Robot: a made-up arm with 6 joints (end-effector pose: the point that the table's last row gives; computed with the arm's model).
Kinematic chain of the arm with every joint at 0, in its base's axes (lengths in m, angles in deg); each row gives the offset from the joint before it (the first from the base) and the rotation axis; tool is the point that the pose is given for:
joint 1: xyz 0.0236 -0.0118 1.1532 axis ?
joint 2: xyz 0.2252 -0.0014 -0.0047 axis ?
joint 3: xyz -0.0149 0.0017 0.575 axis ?
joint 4: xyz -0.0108 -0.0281 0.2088 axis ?
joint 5: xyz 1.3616 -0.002 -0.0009 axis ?
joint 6: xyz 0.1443 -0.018 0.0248 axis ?
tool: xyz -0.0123 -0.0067 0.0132
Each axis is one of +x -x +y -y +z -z.
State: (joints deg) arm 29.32 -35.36 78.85 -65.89 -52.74 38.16
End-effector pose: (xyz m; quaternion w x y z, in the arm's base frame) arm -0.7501 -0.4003 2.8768 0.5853 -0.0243 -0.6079 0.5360
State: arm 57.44 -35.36 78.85 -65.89 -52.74 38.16
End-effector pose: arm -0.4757 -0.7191 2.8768 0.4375 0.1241 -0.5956 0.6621
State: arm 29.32 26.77 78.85 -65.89 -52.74 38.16
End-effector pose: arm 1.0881 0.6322 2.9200 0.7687 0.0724 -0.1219 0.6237
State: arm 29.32 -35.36 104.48 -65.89 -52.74 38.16
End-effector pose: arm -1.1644 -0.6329 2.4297 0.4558 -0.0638 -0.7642 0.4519
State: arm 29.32 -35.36 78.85 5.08 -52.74 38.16
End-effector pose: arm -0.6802 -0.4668 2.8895 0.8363 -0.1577 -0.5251 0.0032
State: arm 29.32 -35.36 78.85 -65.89 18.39 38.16
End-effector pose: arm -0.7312 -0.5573 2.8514 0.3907 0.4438 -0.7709 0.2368
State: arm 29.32 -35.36 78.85 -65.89 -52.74 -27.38
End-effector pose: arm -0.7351 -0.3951 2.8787 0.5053 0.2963 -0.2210 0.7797
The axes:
joint 1: +z
joint 2: +y
joint 3: -y
joint 4: -x
joint 5: -y
joint 6: -x

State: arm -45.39 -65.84 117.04 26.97 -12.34 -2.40
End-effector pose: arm -1.2610 1.2213 1.0677 0.0080 0.3457 0.9109 0.2252
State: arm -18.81 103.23 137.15 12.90 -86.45 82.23
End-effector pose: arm 1.7986 -0.6846 1.8774 0.6613 -0.5550 0.4927 0.1091
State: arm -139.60 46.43 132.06 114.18 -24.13 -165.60
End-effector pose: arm -0.3991 -0.2896 3.0453 0.3635 -0.5330 -0.6252 -0.4392
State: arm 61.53 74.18 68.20 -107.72 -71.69 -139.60
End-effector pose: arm 0.9838 1.9613 1.3962 0.3106 -0.2961 -0.8034 0.4128
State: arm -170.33 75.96 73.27 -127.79 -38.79 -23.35
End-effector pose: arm -2.2013 -0.4278 1.4518 0.2595 0.2857 -0.8985 -0.2091
